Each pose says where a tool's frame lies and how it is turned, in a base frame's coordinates. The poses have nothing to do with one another.
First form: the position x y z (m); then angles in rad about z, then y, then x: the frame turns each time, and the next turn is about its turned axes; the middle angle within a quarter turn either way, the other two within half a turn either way.
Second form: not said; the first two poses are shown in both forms.
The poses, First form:
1: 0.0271, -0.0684, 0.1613, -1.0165, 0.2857, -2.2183
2: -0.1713, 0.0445, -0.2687, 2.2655, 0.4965, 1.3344
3: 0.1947, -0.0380, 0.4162, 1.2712, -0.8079, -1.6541
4: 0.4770, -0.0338, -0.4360, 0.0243, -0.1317, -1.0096
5: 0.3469, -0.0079, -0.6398, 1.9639, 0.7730, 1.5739
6: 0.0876, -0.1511, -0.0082, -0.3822, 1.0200, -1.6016
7: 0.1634, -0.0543, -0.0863, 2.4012, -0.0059, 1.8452
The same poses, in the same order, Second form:
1: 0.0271, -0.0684, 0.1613, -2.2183, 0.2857, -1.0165
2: -0.1713, 0.0445, -0.2687, 1.3344, 0.4965, 2.2655
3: 0.1947, -0.0380, 0.4162, -1.6541, -0.8079, 1.2712
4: 0.4770, -0.0338, -0.4360, -1.0096, -0.1317, 0.0243
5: 0.3469, -0.0079, -0.6398, 1.5739, 0.7730, 1.9639
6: 0.0876, -0.1511, -0.0082, -1.6016, 1.0200, -0.3822
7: 0.1634, -0.0543, -0.0863, 1.8452, -0.0059, 2.4012
